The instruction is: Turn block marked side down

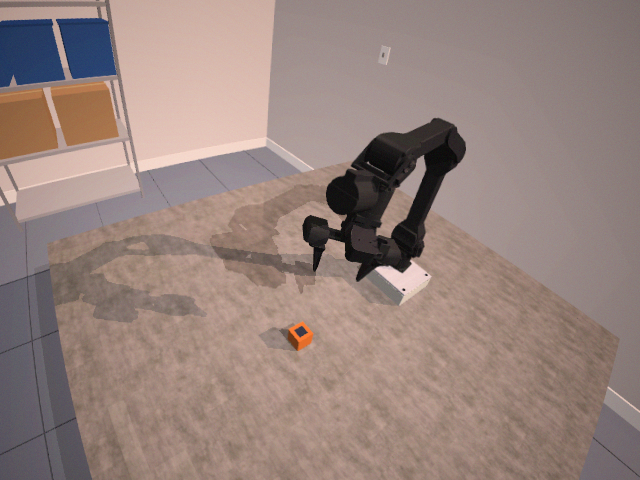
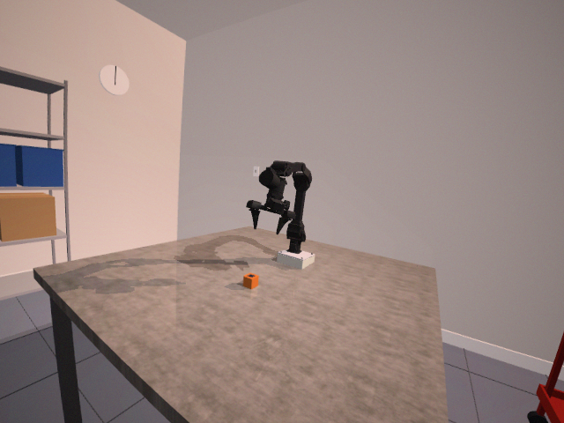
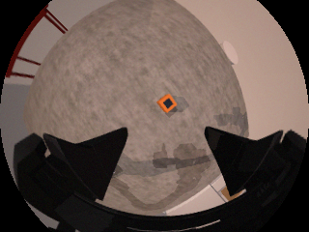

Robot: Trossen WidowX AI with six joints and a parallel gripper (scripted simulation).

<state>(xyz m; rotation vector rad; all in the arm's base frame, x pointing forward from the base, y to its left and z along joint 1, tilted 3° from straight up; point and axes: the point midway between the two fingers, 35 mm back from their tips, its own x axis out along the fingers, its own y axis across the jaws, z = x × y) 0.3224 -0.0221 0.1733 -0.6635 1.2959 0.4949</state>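
Right now the orange block is 60 mm ahead of my gripper tip, 20 mm to the right of it and 170 mm below it.
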